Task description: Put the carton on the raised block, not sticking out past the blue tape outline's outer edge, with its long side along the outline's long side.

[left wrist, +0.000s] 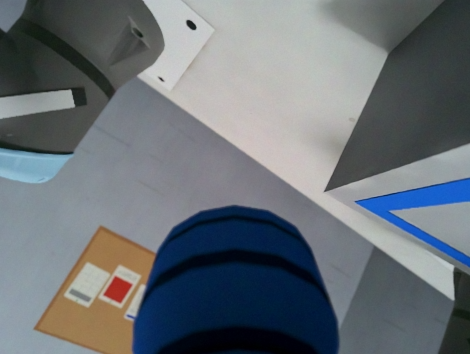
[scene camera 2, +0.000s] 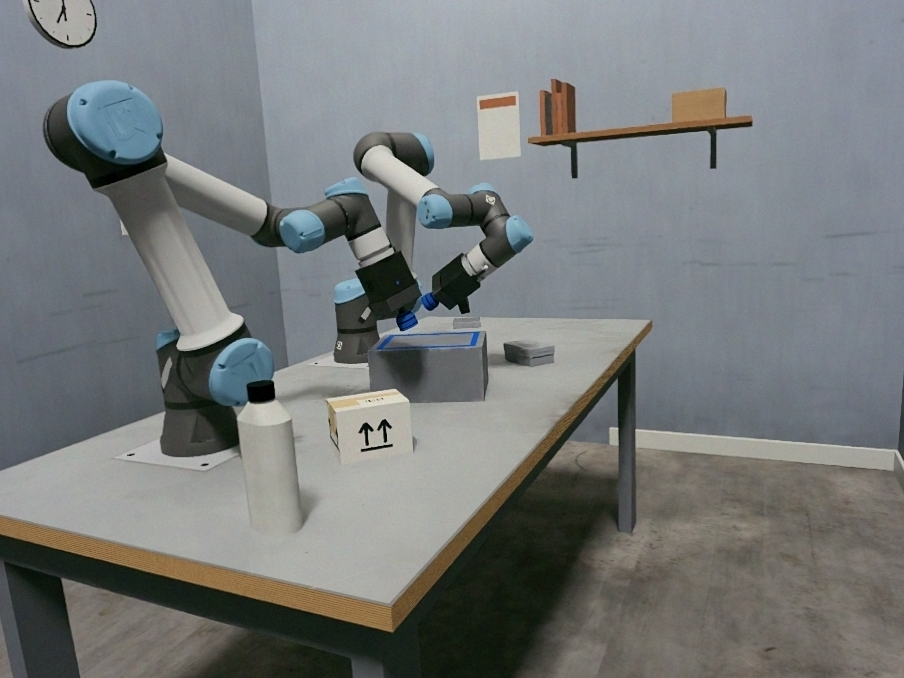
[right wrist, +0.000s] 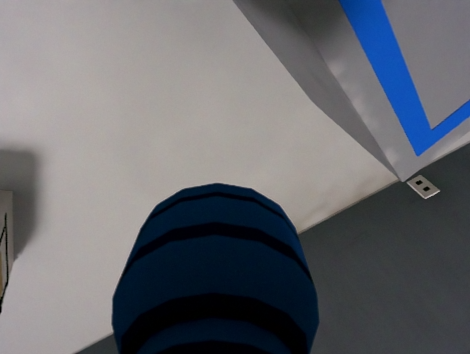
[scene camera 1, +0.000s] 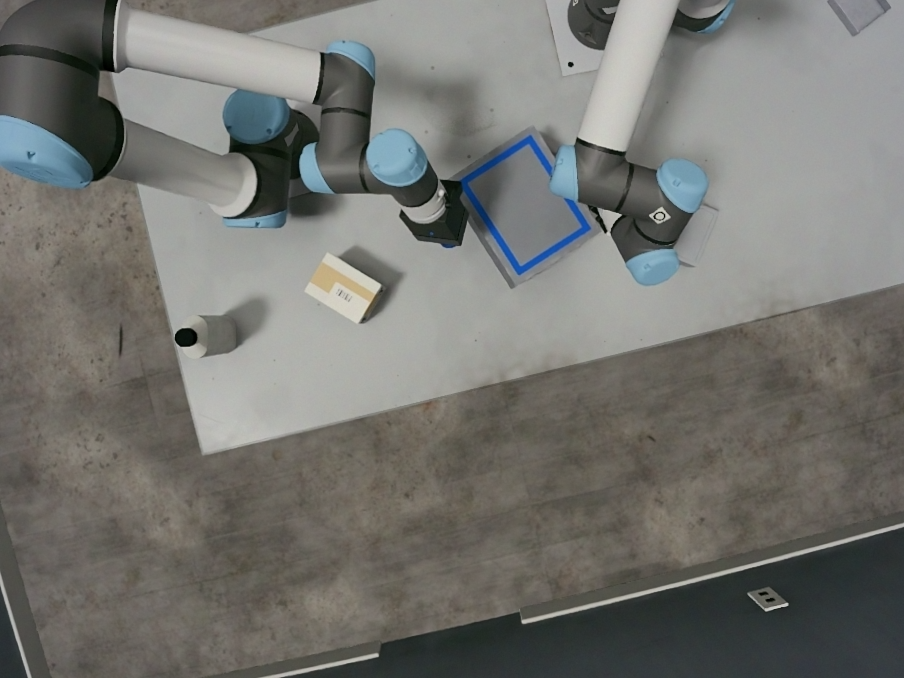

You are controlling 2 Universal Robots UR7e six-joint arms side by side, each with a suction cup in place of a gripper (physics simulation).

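The white carton (scene camera 1: 343, 288) (scene camera 2: 373, 432) (right wrist: 5, 225), with a tan tape band, rests upright on the table, to the left of the raised block and apart from it. The grey raised block (scene camera 1: 529, 204) (scene camera 2: 438, 375) (left wrist: 415, 100) (right wrist: 325, 75) bears a blue tape outline (scene camera 1: 491, 227) (scene camera 2: 430, 347) (left wrist: 425, 192) (right wrist: 385, 65) on its bare top. My right gripper's blue cup (scene camera 1: 449, 245) (scene camera 2: 406, 319) (right wrist: 215, 265) is empty, tilted beside and above the block's left side. My left gripper's cup (scene camera 2: 429, 300) (left wrist: 235, 280) is empty, tilted above the block; in scene camera 1 its arm hides it.
A white bottle with a black cap (scene camera 1: 211, 335) (scene camera 2: 270, 467) stands near the table's left end, beyond the carton. A small grey object (scene camera 1: 697, 233) (scene camera 2: 528, 352) lies right of the block, partly under the left arm. Another grey piece (scene camera 1: 859, 14) (scene camera 2: 466, 321) lies farther away.
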